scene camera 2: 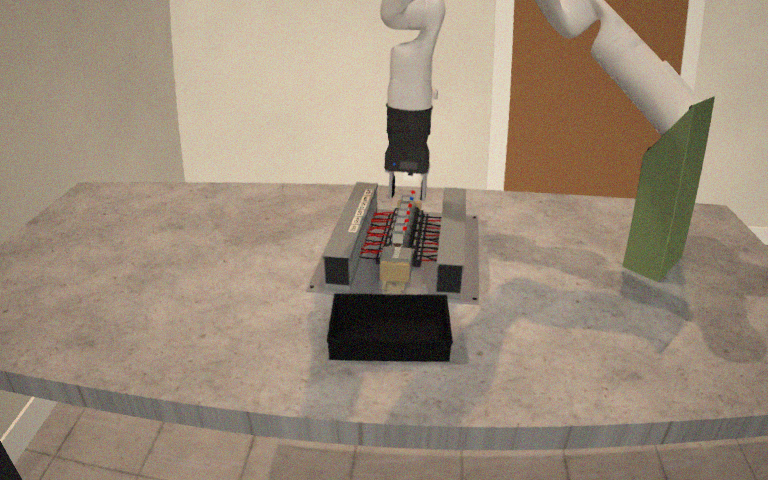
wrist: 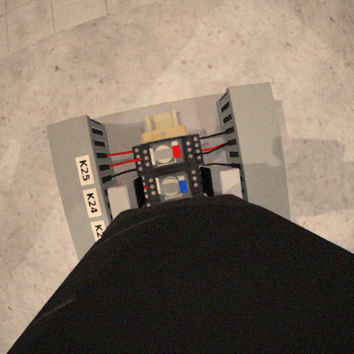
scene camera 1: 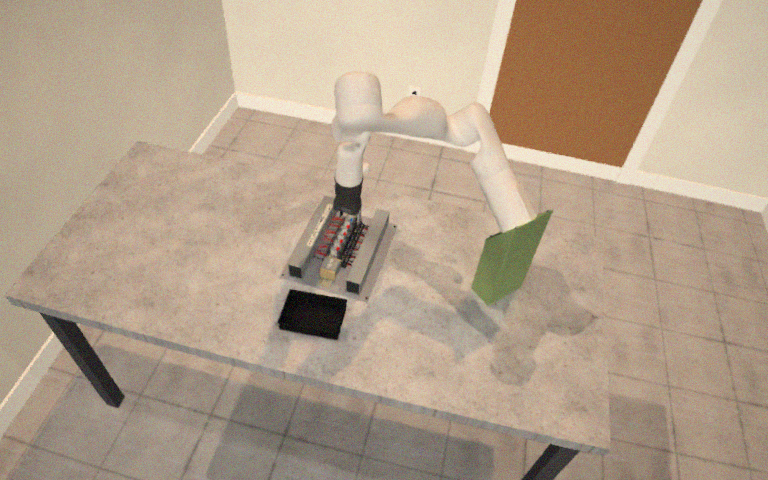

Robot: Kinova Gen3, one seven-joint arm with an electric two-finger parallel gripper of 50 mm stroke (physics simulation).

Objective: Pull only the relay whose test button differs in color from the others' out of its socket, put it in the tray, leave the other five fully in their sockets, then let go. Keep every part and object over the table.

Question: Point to a relay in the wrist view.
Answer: At 171, 186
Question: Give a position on a baseplate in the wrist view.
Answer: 199, 114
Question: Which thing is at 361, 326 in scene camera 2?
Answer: A black tray.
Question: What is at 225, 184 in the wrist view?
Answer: My gripper.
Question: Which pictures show my gripper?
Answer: Scene camera 2, the wrist view and scene camera 1: all of them.
